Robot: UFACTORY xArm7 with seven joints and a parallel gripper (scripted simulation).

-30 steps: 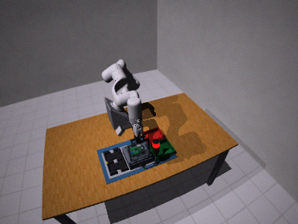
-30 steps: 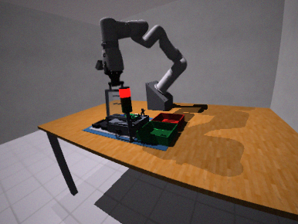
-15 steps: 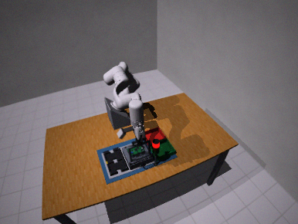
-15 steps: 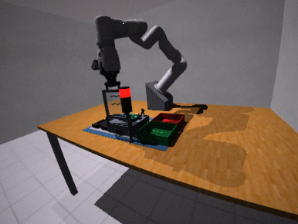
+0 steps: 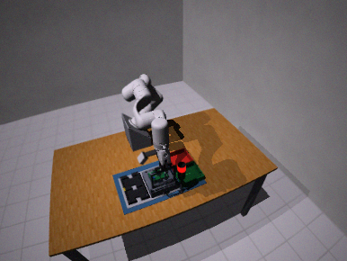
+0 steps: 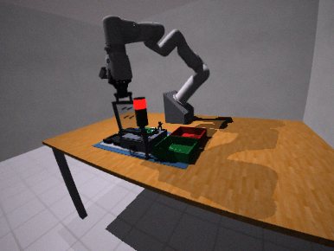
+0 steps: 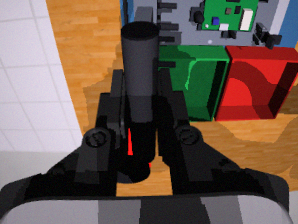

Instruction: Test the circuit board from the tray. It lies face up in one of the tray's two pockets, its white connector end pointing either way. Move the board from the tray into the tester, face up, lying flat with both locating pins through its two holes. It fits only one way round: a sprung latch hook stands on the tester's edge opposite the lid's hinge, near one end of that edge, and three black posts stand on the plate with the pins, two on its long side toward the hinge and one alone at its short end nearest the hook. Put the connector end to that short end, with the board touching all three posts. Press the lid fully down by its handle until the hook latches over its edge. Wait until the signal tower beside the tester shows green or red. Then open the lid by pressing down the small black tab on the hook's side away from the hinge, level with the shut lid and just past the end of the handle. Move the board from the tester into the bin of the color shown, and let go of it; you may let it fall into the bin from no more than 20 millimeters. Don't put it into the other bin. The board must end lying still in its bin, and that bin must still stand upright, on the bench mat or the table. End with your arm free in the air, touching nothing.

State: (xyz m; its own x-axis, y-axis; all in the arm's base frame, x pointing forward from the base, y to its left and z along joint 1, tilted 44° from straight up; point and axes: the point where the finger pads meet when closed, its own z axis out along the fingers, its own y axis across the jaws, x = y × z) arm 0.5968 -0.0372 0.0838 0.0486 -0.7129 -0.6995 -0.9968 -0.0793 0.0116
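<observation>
The green circuit board is 12 cm behind my hand and 20 cm below it. Also, from my hand: grey tester plate (11 cm behind, 21 cm below); tester lid (1 cm behind, 9 cm below); green bin (8 cm behind, 20 cm to the left, 26 cm below).
</observation>
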